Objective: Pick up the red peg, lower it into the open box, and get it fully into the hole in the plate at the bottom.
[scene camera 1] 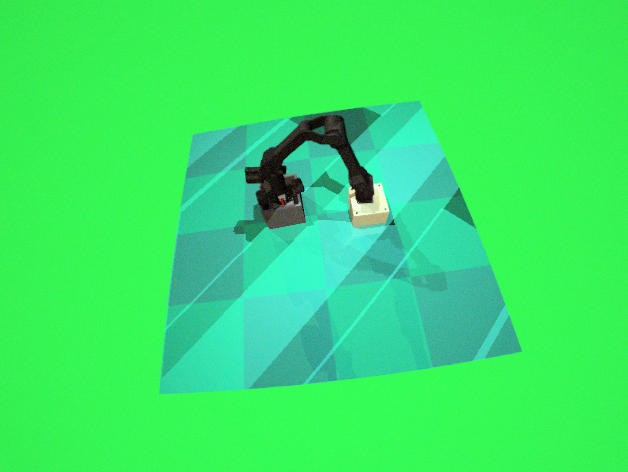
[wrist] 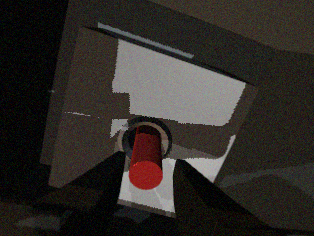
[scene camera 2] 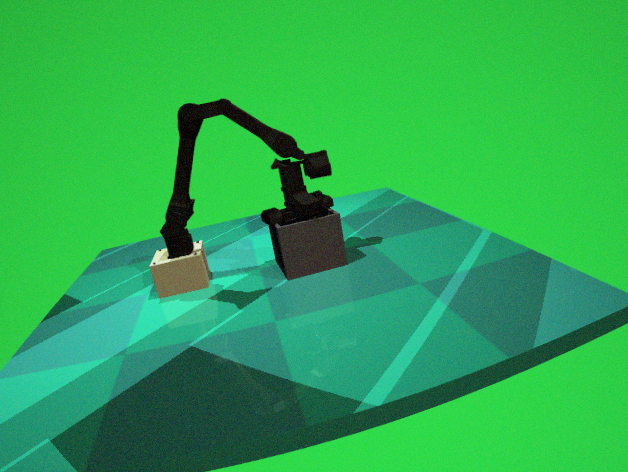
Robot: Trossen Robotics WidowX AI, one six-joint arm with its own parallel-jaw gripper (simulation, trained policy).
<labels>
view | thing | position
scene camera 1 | my gripper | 283,203
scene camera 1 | dark box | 294,214
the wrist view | my gripper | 149,163
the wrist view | red peg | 145,173
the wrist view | dark box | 261,171
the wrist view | pale plate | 116,83
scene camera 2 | my gripper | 303,239
</labels>
